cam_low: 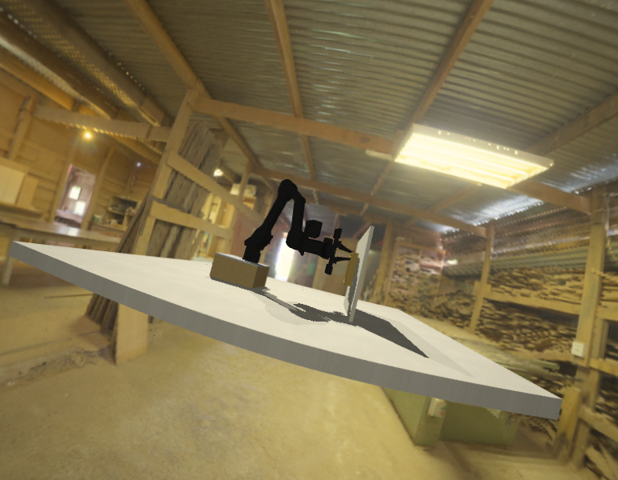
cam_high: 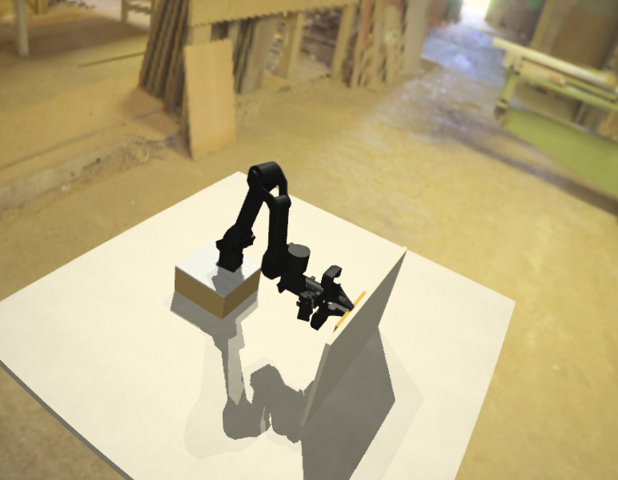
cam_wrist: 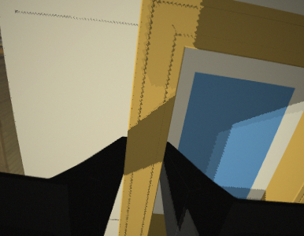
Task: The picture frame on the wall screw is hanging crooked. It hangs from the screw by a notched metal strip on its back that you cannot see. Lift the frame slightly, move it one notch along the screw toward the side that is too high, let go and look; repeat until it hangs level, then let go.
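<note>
Now: gripper tip 50 mm above the picture frame. Round my gripper tip: wall panel 60 mm below, 20 mm ahead, 10 mm to the left.
</note>
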